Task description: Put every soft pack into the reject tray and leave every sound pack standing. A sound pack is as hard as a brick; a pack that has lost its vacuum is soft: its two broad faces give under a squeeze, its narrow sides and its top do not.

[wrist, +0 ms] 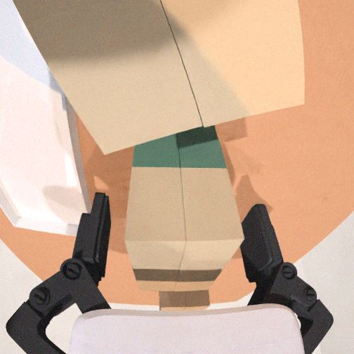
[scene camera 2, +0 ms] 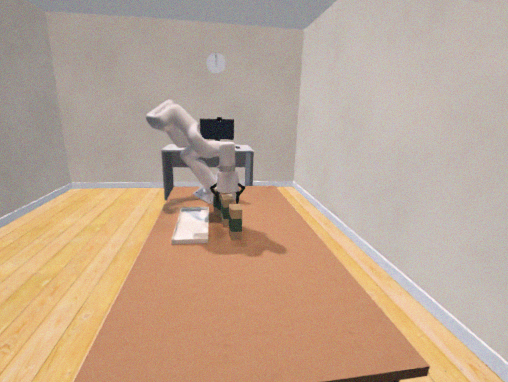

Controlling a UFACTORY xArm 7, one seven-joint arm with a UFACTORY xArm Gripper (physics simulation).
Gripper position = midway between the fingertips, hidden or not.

In view: the gripper [wrist: 180, 213] and a white reject tray [scene camera 2: 192, 227].
The white reject tray is seen too in the wrist view [wrist: 51, 193].
